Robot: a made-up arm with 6 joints.
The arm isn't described. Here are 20 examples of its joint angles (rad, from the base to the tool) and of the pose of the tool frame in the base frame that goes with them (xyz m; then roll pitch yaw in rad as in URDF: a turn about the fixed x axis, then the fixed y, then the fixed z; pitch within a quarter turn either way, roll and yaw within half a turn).
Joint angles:
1: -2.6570 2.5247 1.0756 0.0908 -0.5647 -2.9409
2: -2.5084 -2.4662 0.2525 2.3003 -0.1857 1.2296
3: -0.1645 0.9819 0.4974 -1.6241 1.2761 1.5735
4: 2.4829 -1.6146 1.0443 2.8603 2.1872 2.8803
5: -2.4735 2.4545 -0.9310 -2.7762 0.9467 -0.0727
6: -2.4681 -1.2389 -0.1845 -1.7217 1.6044 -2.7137
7: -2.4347 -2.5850 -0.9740 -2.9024 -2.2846 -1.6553
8: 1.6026 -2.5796 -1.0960 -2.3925 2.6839 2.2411
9: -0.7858 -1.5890 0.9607 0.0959 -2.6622 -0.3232
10: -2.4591 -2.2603 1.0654 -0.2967 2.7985 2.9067
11: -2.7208 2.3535 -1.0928 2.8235 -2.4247 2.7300
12: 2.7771 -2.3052 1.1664 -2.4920 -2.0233 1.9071
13: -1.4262 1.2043 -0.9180 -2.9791 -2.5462 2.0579
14: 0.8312 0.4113 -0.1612 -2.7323 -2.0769 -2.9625
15: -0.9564 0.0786 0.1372 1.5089 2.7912 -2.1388
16: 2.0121 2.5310 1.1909 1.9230 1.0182 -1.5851
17: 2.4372 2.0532 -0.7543 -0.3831 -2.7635 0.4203
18: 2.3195 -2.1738 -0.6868 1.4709 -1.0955 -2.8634
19: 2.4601 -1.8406 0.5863 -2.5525 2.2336 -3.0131
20: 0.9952 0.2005 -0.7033 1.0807 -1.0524 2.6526
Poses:
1: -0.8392 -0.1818 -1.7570 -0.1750 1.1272 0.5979
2: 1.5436 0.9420 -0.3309 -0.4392 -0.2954 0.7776
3: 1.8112 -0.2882 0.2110 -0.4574 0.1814 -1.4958
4: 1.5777 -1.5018 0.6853 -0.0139 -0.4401 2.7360
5: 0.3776 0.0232 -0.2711 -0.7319 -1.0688 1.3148
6: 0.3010 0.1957 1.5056 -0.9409 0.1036 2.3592
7: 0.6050 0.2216 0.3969 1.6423 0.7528 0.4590
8: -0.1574 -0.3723 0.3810 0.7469 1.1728 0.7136
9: -1.6391 1.3151 0.8568 0.4033 0.1143 -0.8303
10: 1.4065 1.4279 -0.5930 3.0818 0.1444 -2.5587
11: 0.3154 -0.0992 -0.2767 -0.1390 0.9640 -3.0895
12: 1.7564 -0.8670 -0.7220 1.9792 0.5655 -2.8060
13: 0.2943 -0.4392 -0.2194 1.1770 -0.4282 -1.3263
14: 0.7470 1.1332 0.6743 -1.4594 -1.2141 2.3240
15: 0.6668 -0.9699 1.7361 0.4898 0.0338 1.8353
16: -0.5545 0.9874 -1.6931 1.3189 0.6164 -2.4956
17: 0.1678 0.1386 -0.5370 -0.8914 -0.6792 2.6155
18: 0.7621 -0.7863 0.7388 2.7701 -0.4652 0.8909
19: 1.3301 -1.3262 0.7905 0.3065 -0.0919 2.0047
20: 0.6752 0.8408 0.6827 1.2814 0.6974 -0.5948
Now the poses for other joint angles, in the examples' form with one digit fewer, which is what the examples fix.
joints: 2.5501 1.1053 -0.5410 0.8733 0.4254 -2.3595
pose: -0.858 0.755 -0.307 2.516 1.190 -2.716
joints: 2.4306 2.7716 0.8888 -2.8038 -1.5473 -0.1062
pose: -0.150 -0.159 -1.827 -2.928 0.317 2.787
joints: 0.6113 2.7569 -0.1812 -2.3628 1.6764 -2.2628
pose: -0.647 -0.253 -0.860 0.875 -0.796 -1.016
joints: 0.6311 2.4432 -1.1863 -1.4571 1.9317 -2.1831
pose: -0.079 -0.090 0.110 0.182 0.262 -0.665
